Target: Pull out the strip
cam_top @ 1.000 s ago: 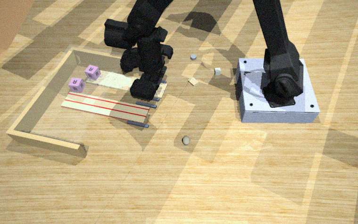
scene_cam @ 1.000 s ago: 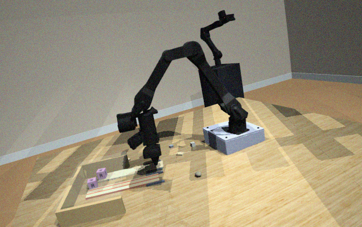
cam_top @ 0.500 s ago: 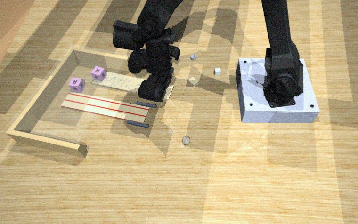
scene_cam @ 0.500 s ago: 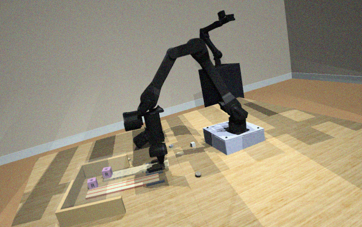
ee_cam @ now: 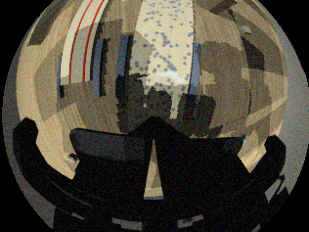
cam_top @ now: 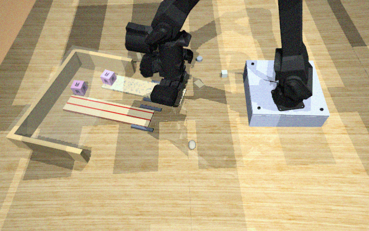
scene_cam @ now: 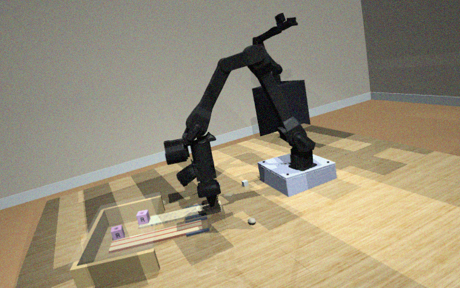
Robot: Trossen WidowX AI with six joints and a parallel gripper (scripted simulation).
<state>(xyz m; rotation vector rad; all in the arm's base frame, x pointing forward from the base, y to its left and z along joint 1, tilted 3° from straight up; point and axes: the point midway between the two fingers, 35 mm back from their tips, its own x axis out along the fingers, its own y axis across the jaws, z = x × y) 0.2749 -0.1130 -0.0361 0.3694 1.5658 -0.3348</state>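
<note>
My gripper tip is 80 mm past the flat tile and 30 mm to the left of it. The rest, counted from my gripper tip: speckled tan strip 90 mm ahead, 40 mm to the right; grey pebble 170 mm to the left, 20 mm behind.
</note>
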